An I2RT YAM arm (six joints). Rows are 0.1 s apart.
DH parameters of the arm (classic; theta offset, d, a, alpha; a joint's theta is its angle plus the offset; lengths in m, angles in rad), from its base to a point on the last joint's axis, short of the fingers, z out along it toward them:
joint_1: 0 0.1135 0.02 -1.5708
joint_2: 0 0 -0.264 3.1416
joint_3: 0.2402 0 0.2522 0
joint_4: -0.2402 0 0.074 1.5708
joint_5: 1.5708 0 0 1.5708
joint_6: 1.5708 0.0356 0 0
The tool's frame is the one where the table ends.
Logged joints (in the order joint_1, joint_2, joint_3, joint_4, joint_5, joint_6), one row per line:
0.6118, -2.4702, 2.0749, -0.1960, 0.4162, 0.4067
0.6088, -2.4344, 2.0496, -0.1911, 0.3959, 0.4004
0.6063, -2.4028, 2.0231, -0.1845, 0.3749, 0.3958
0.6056, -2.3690, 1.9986, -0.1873, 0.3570, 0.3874
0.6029, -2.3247, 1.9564, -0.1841, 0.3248, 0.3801
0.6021, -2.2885, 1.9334, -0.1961, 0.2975, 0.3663
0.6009, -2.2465, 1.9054, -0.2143, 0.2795, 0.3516
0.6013, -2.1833, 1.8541, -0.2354, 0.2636, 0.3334
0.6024, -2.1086, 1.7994, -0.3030, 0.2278, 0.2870
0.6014, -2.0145, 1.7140, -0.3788, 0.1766, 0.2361
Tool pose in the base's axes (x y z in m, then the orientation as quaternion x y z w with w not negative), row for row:
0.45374, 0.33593, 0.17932, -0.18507, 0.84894, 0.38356, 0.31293
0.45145, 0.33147, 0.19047, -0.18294, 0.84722, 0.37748, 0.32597
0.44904, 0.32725, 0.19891, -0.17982, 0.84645, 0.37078, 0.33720
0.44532, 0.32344, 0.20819, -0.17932, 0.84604, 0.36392, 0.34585
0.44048, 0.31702, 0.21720, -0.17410, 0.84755, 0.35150, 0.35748
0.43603, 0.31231, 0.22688, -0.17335, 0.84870, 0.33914, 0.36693
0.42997, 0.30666, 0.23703, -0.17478, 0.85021, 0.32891, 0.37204
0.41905, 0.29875, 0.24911, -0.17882, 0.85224, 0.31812, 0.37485
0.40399, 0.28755, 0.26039, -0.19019, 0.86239, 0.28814, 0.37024
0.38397, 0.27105, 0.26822, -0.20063, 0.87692, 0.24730, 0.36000
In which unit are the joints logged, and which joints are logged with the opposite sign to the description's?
The joints are logged in radians. Opposite sign: joint_2, joint_5.
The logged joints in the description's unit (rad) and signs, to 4 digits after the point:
0.6118, 2.4702, 2.0749, -0.1960, -0.4162, 0.4067
0.6088, 2.4344, 2.0496, -0.1911, -0.3959, 0.4004
0.6063, 2.4028, 2.0231, -0.1845, -0.3749, 0.3958
0.6056, 2.3690, 1.9986, -0.1873, -0.3570, 0.3874
0.6029, 2.3247, 1.9564, -0.1841, -0.3248, 0.3801
0.6021, 2.2885, 1.9334, -0.1961, -0.2975, 0.3663
0.6009, 2.2465, 1.9054, -0.2143, -0.2795, 0.3516
0.6013, 2.1833, 1.8541, -0.2354, -0.2636, 0.3334
0.6024, 2.1086, 1.7994, -0.3030, -0.2278, 0.2870
0.6014, 2.0145, 1.7140, -0.3788, -0.1766, 0.2361

